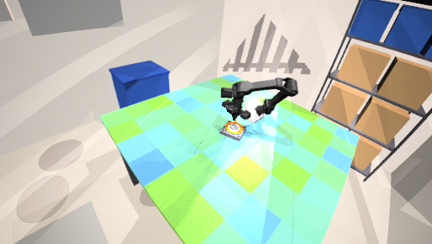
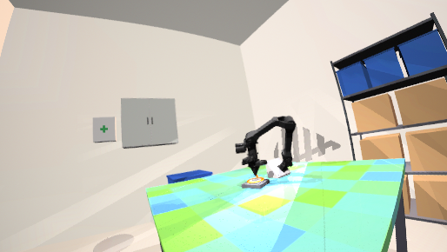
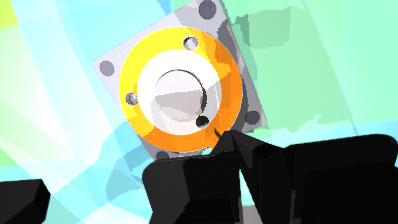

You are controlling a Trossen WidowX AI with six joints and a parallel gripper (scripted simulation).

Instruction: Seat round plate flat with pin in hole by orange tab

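Now: gripper tip 4 cm short of the grey square base, 3 cm to the right of it and 2 cm above it.
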